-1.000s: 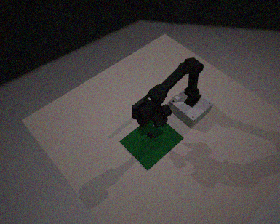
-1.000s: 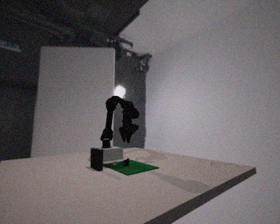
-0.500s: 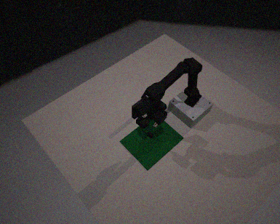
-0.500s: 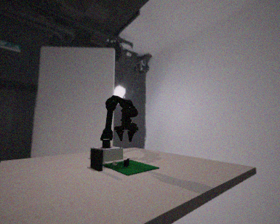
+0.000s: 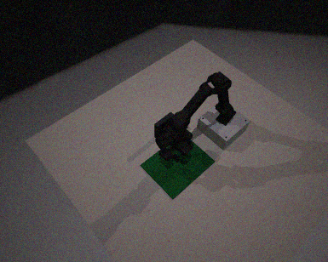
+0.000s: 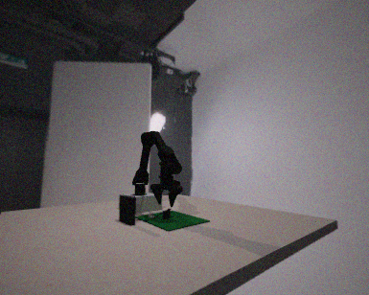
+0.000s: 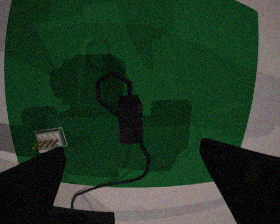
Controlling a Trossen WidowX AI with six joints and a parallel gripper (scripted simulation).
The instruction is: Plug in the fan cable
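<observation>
My gripper tip is now 1 cm to the right of the fan plug and 5 cm above it. The rest, counted from my gripper tip: green board: 1 cm ahead, 3 cm to the left, 8 cm below; then black fan: 10 cm behind, 14 cm to the right, 1 cm below; then four-pin fan header: 9 cm behind, 1 cm to the right, 7 cm below.
</observation>
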